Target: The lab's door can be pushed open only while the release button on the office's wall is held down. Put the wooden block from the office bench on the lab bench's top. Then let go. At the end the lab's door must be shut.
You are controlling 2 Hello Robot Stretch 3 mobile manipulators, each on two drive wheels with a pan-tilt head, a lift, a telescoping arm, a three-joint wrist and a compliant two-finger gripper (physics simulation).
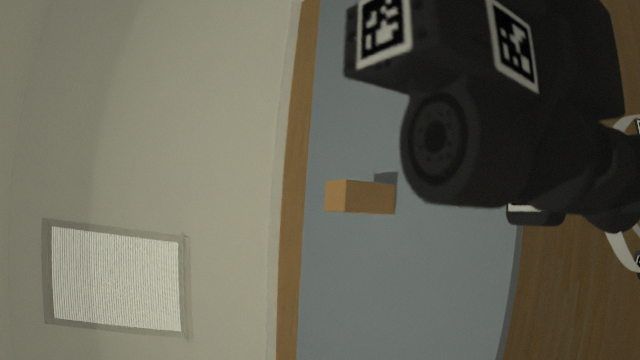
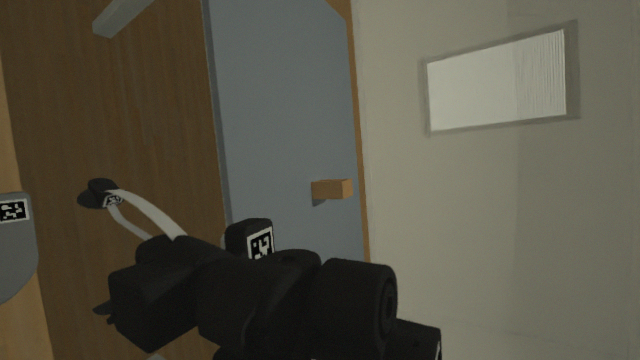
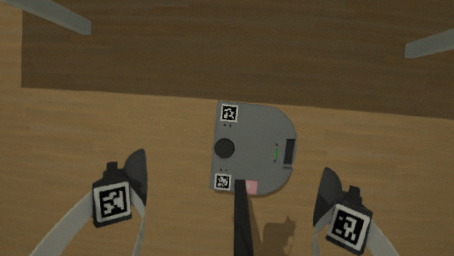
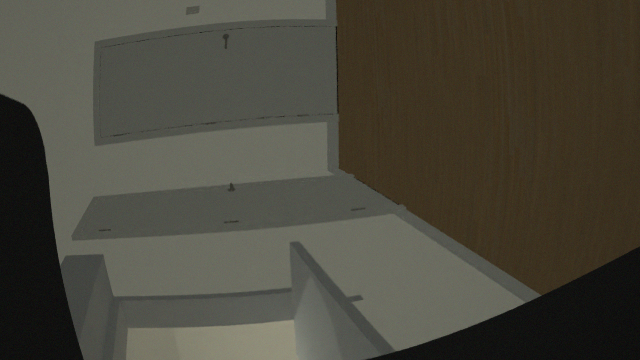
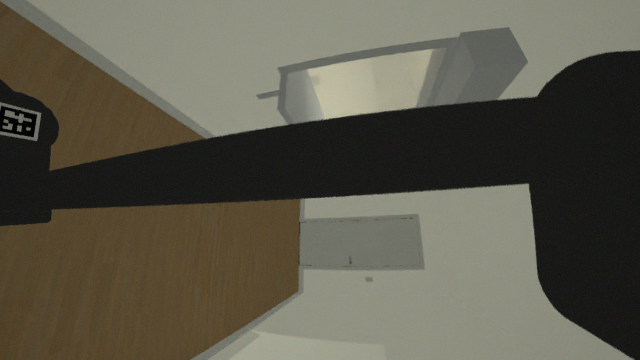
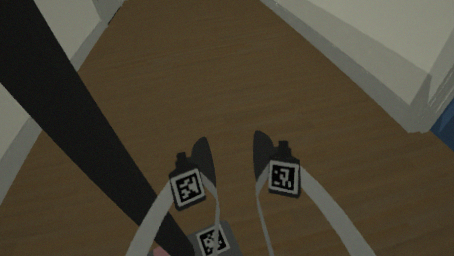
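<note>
The wooden block [image 1: 369,196] [image 2: 331,189] sits on the blue-grey bench top [image 1: 400,290] [image 2: 275,100] near its wall side. The r1 gripper [image 2: 100,250] [image 3: 231,184] is wide open and empty, pointing down above r1's grey base, beside the bench's front edge and away from the block. The r2 gripper [image 6: 232,157] is open and empty over brown floor, its fingers moderately apart. A grey door with a handle [image 4: 215,80] [image 5: 382,242] stands shut, with a small grey plate [image 4: 192,10] [image 5: 369,279] on the wall beside it. Which room that door serves cannot be told. The lab bench does not show.
r1's base [image 3: 255,150] is near the bench's shadow, between two pale bench legs [image 3: 65,17] [image 3: 432,44]. A window [image 1: 116,280] [image 2: 495,82] is in the wall behind the bench. A second grey door panel [image 4: 230,207] and an open doorway frame [image 4: 205,307] [image 5: 370,54] stand near r2.
</note>
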